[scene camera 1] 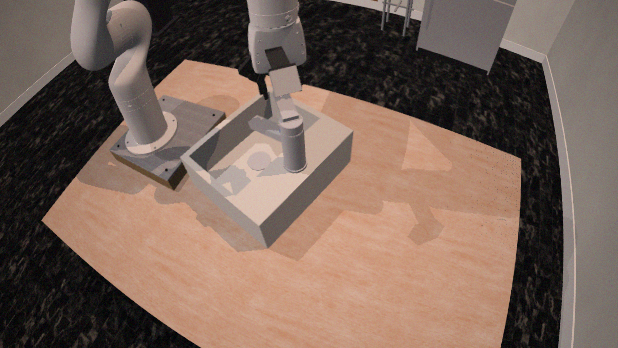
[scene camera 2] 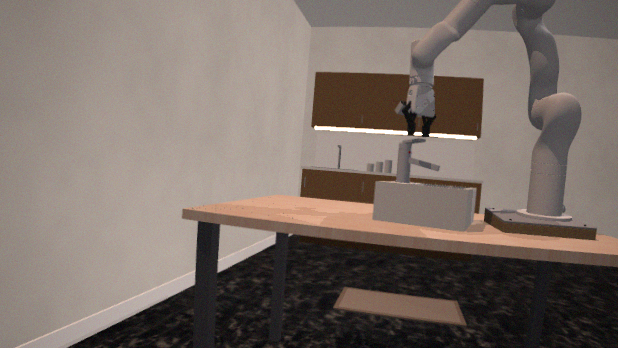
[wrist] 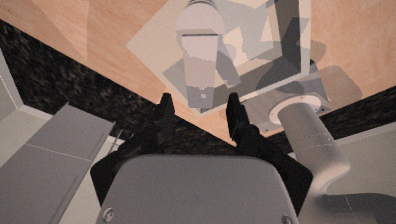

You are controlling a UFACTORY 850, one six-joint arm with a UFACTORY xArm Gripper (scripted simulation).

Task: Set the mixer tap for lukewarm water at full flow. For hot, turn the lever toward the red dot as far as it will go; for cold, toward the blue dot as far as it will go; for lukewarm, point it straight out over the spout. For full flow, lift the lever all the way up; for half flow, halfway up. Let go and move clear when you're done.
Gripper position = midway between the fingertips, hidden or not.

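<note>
The gripper (scene camera 2: 418,135), (wrist: 200,102) is visible, together with a grey mixer tap (scene camera 1: 295,161), (scene camera 2: 404,162). Also visible is a grey sink basin (scene camera 1: 234,156), (scene camera 2: 437,206), (wrist: 268,51).
</note>
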